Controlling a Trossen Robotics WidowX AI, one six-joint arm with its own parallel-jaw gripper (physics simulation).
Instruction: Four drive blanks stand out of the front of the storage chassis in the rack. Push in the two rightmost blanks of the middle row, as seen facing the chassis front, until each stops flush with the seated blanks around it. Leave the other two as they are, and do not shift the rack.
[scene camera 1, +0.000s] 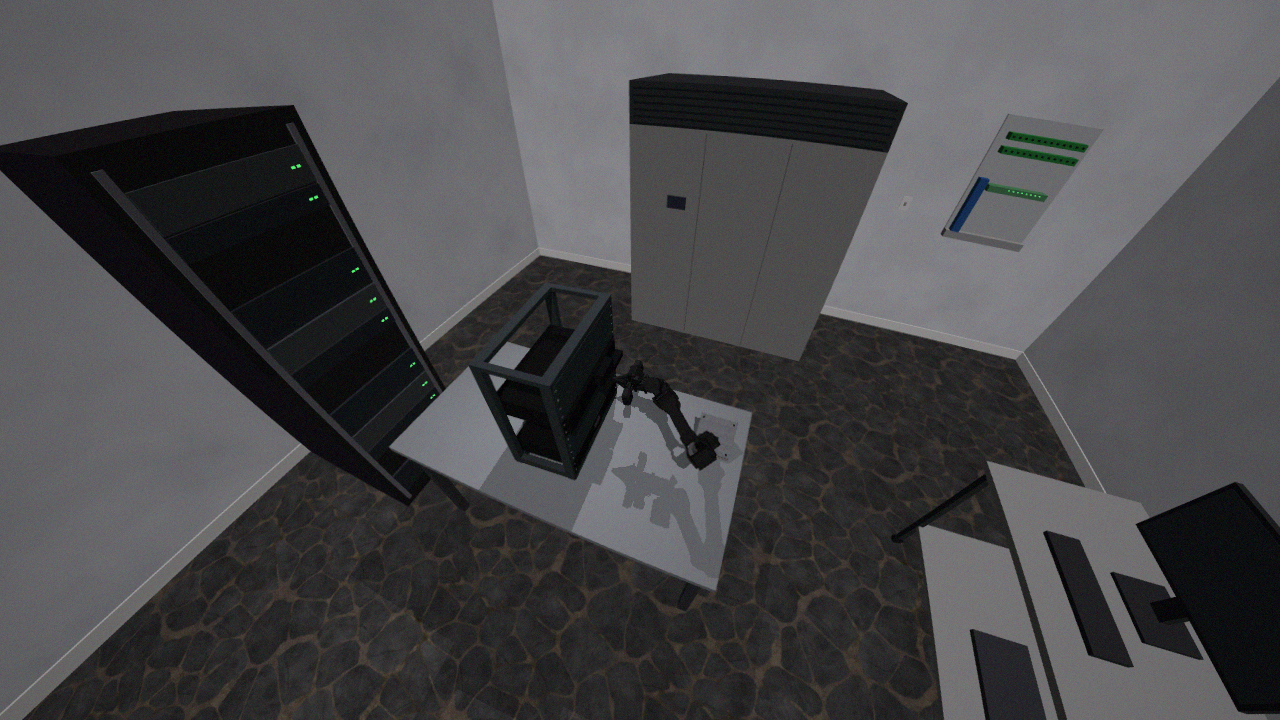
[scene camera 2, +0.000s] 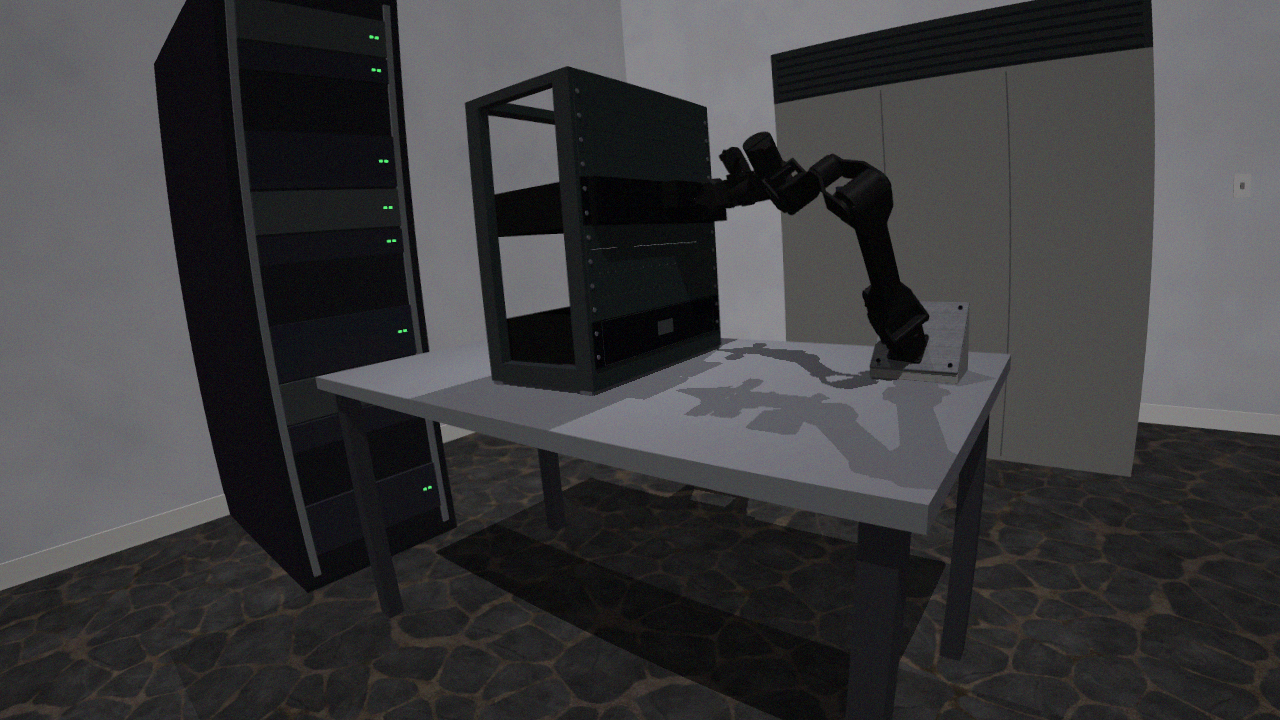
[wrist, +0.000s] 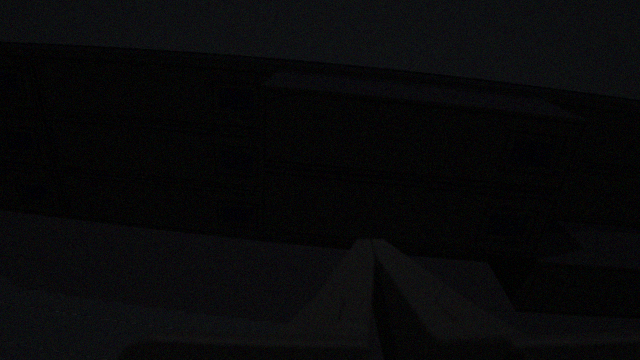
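Seen in the pictures: gripper, fingertip midpoint: (scene camera 1: 612, 378) (scene camera 2: 695, 200) (wrist: 369, 252); arm's base, origin of the base link: (scene camera 1: 709, 441) (scene camera 2: 908, 347).
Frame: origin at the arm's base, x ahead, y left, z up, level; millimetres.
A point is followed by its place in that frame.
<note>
The rack (scene camera 1: 558, 420) @(x 458, y 383, z 374 mm) (scene camera 2: 572, 268) @(x 480, y 387, z 184 mm) stands upright on the table. The black storage chassis (scene camera 1: 546, 351) @(x 712, y 103, z 348 mm) (scene camera 2: 617, 200) @(x 450, y 287, z 304 mm) sits in its upper half; its front is very dark in the wrist view. There, a top-row blank (wrist: 415, 135) @(x 441, y 75, z 335 mm) stands out, its paler top face showing, and a bottom-row blank (wrist: 590, 287) @(x 452, y -10, z 278 mm) stands out at the lower right. How deep the middle-row blanks between them sit is too dark to tell. My gripper (scene camera 1: 619, 380) @(x 418, y 85, z 302 mm) (scene camera 2: 703, 196) @(x 418, y 85, z 302 mm) (wrist: 369, 252) @(x 418, y 85, z 302 mm) is shut and empty. Its tips are at the chassis front, below the top-row blank; contact cannot be told.
The table (scene camera 1: 644, 537) @(x 101, y 470, z -55 mm) (scene camera 2: 680, 447) @(x 138, y 520, z -55 mm) bears the rack and my arm's base plate (scene camera 2: 947, 335) @(x -67, y -28, z 22 mm). A lower unit (scene camera 2: 644, 331) @(x 474, y 212, z 40 mm) sits at the rack's bottom. A tall server cabinet (scene camera 1: 170, 250) (scene camera 2: 201, 268) stands behind the rack. A grey cabinet (scene camera 1: 733, 232) (scene camera 2: 939, 268) stands behind the arm.
</note>
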